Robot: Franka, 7 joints.
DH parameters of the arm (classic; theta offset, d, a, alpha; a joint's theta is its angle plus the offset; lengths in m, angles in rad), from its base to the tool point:
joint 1: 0 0.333 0 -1.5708
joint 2: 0 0 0 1.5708
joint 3: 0 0.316 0.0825 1.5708
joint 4: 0 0 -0.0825 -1.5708
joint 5: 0 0.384 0 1.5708
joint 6: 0 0 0.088 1.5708
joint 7: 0 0.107 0 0
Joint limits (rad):
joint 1: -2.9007..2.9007
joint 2: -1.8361..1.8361
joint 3: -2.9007..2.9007
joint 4: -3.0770..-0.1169
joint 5: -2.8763..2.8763
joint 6: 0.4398..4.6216
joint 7: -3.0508..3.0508
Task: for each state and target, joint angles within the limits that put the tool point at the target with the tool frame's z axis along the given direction. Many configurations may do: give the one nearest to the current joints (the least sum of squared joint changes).
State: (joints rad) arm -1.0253 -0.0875 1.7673 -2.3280 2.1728 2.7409 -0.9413
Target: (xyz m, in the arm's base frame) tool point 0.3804 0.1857 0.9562 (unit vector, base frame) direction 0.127 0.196 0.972
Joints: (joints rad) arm -1.2001 0.6679 2.3325 -1.4625 2.5790 2.3412 -0.9413
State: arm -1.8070 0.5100 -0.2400 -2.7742 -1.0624 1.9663 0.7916
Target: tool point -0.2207 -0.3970 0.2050 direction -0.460 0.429 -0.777
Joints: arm -1.8285 0.2092 -0.1918 -2.4198 -0.7937 2.2176 0.7916
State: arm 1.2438 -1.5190 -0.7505 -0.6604 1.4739 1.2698 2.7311
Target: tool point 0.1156 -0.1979 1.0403 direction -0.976 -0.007 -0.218
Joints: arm 1.9658 -0.7076 -0.6026 -0.6652 1.6468 0.9708 2.7311
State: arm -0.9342 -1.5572 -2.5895 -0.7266 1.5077 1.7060 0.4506
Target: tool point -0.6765 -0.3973 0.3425 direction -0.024 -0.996 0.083
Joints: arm -0.0198 -0.9814 -2.3387 -1.2331 1.3383 2.2773 0.4506
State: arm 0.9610 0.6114 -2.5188 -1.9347 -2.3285 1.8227 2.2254
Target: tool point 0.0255 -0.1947 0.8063 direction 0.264 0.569 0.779
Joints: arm 0.5707 1.1488 -2.6122 -2.4533 -2.4901 1.0966 2.2254
